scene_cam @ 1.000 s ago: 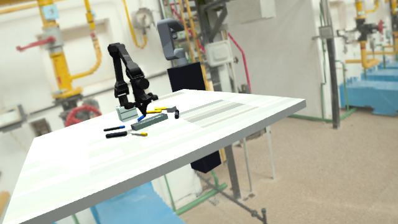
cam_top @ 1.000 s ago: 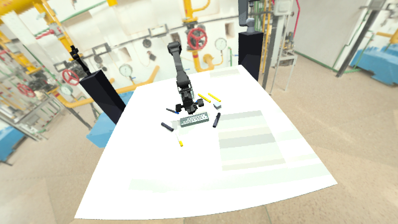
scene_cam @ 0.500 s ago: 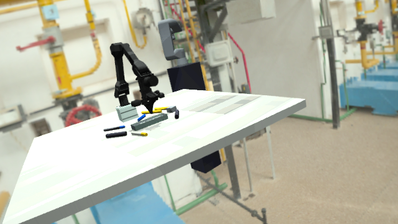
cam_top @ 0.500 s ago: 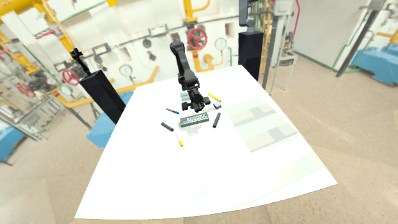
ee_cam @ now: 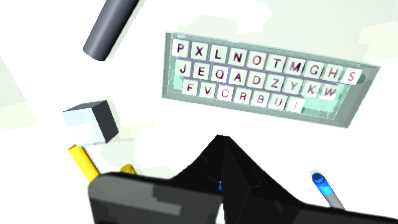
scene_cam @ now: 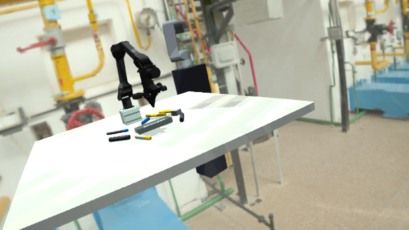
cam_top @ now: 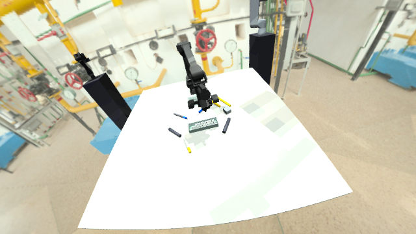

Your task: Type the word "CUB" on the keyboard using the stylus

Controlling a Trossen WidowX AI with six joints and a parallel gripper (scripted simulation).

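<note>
Right now the blue stylus is 13 cm behind my gripper tip, 3 cm to the right of it and 9 cm below it. Also, from my gripper tip: grey block 4 cm behind, 16 cm to the left, 8 cm below; then yellow-tipped pin 15 cm ahead, 16 cm to the right, 9 cm below.
</note>
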